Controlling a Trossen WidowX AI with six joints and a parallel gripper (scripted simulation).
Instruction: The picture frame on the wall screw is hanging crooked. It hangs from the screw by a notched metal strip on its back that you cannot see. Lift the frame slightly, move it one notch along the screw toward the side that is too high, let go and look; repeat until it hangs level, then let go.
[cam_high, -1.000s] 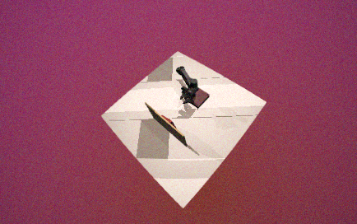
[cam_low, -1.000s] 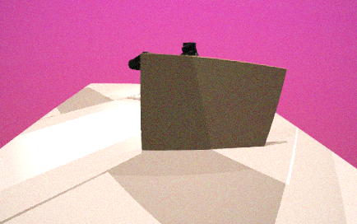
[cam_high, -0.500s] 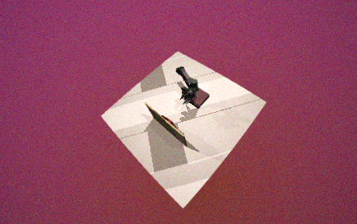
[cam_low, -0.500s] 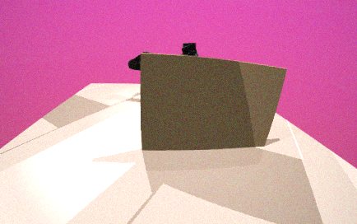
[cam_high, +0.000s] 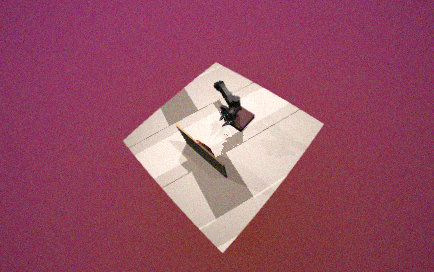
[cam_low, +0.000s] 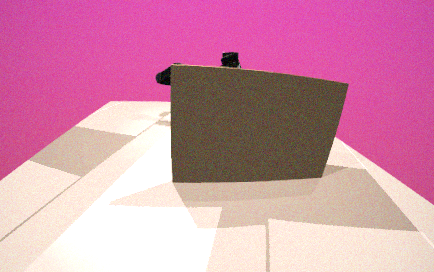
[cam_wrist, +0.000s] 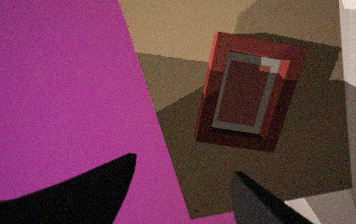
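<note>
Right now my gripper tip is 20 cm short of the picture frame, 5 cm to the right of it and 9 cm above it. From my gripper tip the other things lie so: wall panel (22 cm ahead, 5 cm to the left, 9 cm below).
</note>
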